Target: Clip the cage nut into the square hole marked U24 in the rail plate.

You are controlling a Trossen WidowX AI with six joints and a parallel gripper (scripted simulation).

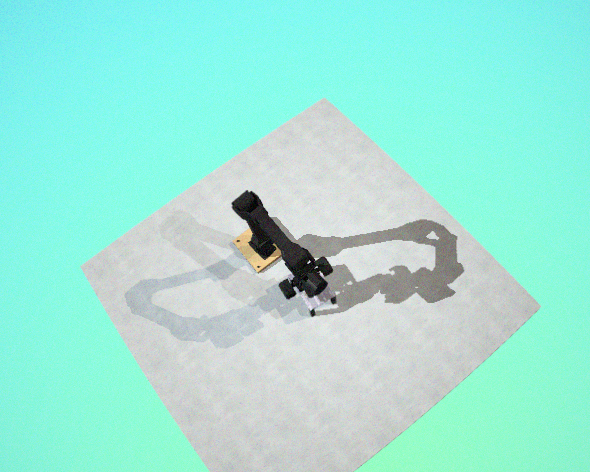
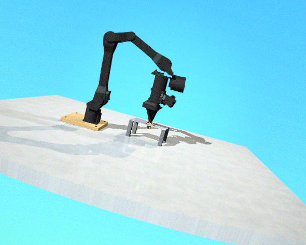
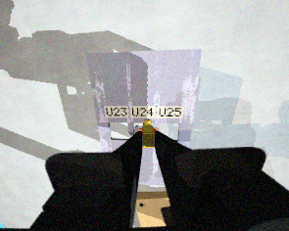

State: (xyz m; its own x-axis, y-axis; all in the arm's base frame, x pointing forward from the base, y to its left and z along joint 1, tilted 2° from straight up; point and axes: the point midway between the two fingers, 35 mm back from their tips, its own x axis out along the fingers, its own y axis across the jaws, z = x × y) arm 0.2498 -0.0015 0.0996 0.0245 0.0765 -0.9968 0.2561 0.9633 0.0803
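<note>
Now: the cage nut 1 cm below my gripper tip.
</note>
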